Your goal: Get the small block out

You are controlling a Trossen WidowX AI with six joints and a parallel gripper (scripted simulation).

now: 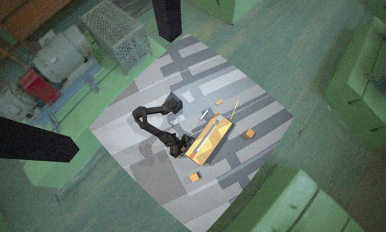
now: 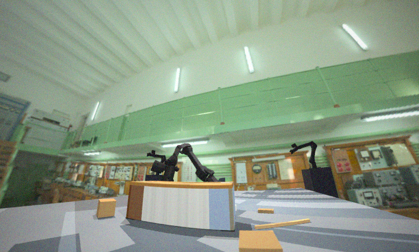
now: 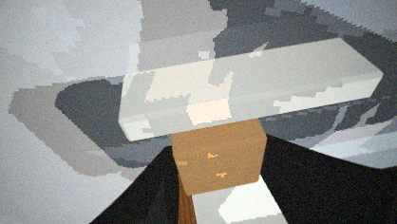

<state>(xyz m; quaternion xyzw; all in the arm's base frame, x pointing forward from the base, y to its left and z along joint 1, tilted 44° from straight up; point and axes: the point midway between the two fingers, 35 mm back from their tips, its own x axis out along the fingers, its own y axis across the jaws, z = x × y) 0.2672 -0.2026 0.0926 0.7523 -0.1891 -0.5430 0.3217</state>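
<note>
The clear-fronted box lies 50 mm ahead of my gripper tip, 170 mm to the left of it and 50 mm above it. The rest, counted from my gripper tip: thin orange stick (100 mm ahead, 510 mm to the left, 10 mm below); then small flat piece (40 mm behind, 480 mm to the left); then block (10 mm behind, 10 mm above).
</note>
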